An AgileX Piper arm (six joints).
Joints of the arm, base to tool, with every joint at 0 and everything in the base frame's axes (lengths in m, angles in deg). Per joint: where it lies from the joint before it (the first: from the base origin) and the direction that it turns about. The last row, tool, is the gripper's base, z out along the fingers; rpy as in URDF.
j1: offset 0 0 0.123 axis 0 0 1
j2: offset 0 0 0 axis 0 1 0
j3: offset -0.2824 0 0.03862 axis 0 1 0
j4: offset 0.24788 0 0.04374 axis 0.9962 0 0.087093
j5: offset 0 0 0 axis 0 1 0
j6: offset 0.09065 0 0.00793 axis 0.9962 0 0.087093
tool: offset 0 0 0 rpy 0 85.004 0
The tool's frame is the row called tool.
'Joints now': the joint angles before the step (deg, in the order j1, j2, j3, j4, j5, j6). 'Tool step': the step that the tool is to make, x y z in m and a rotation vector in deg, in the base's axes. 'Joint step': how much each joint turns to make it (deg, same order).
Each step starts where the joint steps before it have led.
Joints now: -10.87, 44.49, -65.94, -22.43, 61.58, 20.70
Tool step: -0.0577, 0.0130, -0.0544, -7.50, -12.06, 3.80
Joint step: -0.05, -20.78, 20.36, -2.79, -14.05, -0.06
